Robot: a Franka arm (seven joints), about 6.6 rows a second.
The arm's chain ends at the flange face. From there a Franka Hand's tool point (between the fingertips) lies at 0.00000 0.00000 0.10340 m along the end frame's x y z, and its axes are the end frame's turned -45 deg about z.
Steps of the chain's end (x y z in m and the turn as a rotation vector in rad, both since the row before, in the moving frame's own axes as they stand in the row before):
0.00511, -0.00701, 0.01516, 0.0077, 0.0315, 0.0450
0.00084, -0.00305, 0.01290, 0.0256, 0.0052, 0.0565
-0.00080, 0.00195, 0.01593, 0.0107, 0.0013, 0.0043
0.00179, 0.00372, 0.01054, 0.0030, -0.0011, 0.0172
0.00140, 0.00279, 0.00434, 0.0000, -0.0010, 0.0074
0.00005, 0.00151, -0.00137, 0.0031, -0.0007, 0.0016
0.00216, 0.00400, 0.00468, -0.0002, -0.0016, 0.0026
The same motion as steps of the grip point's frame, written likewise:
0.01140, 0.00046, 0.01511, -0.0168, 0.0277, 0.0450
0.00504, -0.00299, 0.01286, 0.0144, 0.0218, 0.0565
-0.00107, 0.00013, 0.01592, 0.0066, 0.0085, 0.0043
-0.00122, 0.00360, 0.01054, 0.0029, 0.0013, 0.0172
-0.00106, 0.00289, 0.00434, 0.0007, -0.0007, 0.0074
-0.00086, 0.00083, -0.00137, 0.0027, 0.0017, 0.0016
-0.00143, 0.00425, 0.00468, 0.0010, -0.0013, 0.0026

